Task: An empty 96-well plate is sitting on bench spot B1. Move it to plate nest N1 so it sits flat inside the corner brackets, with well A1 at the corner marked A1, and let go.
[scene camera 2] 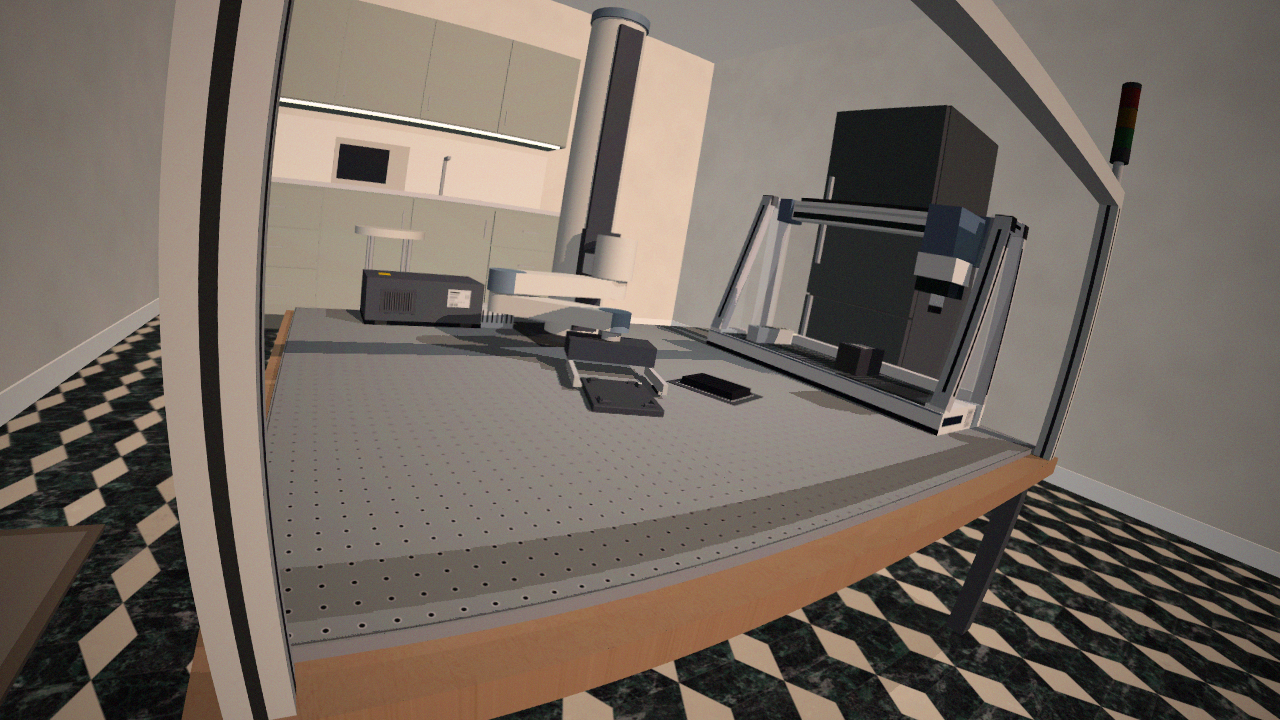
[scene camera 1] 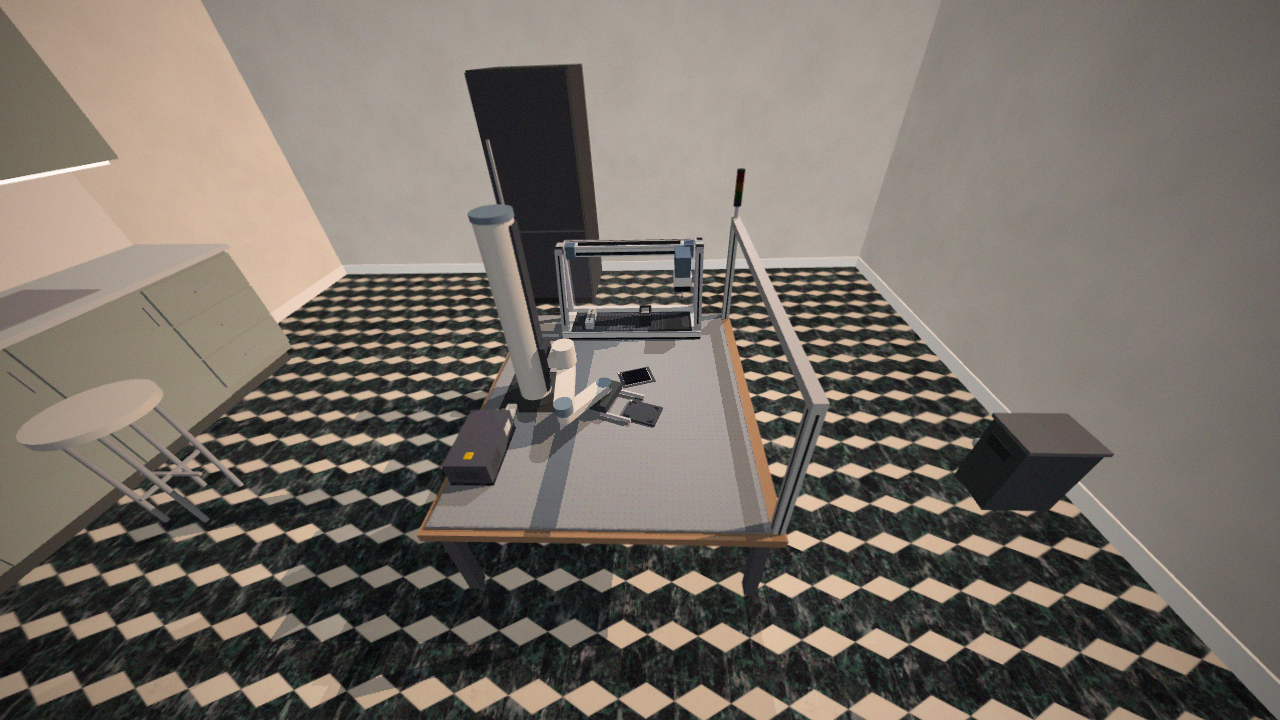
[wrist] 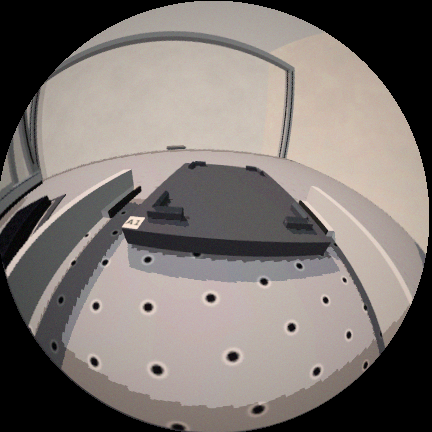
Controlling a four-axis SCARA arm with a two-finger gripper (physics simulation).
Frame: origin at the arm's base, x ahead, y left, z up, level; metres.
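Seen in the pictures: gripper, fingertip midpoint: (scene camera 2: 621,386) (scene camera 1: 637,408) (wrist: 222,182); arm's base at its link origin: (scene camera 1: 537,392).
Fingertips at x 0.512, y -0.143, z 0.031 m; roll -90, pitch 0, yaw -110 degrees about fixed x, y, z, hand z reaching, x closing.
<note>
Offsets run from my fingertips to a thing's top centre. "*": to the spot under its first point.
The black 96-well plate @[dz -0.002, dx -0.017, dy +0.248 m] (scene camera 1: 636,376) (scene camera 2: 715,385) lies flat on its outlined bench spot, behind the nest in the first scene view. Part of it shows at the left edge of the wrist view (wrist: 26,225), outside the left finger. The dark plate nest @[dz +0.000, dx +0.021, dy -0.015 m] (scene camera 1: 644,412) (scene camera 2: 623,396) (wrist: 225,192) has raised corner brackets and holds no plate. Its A1 label @[* dz -0.006, dx -0.034, dy +0.061 m] (wrist: 133,222) is at the near left corner in the wrist view. My gripper (scene camera 1: 635,408) (scene camera 2: 619,385) (wrist: 222,182) is open and empty, low, with its fingertips on either side of the nest's near part.
A gantry frame (scene camera 1: 631,336) (scene camera 2: 859,215) stands at the back of the table. A dark controller box @[* dz +0.097, dx -0.605, dy -0.316 m] (scene camera 1: 479,447) (scene camera 2: 420,298) is beside the arm's column (scene camera 1: 512,304) (scene camera 2: 597,134). An aluminium rail frame (scene camera 1: 774,308) runs along the table's right side in the first scene view.
</note>
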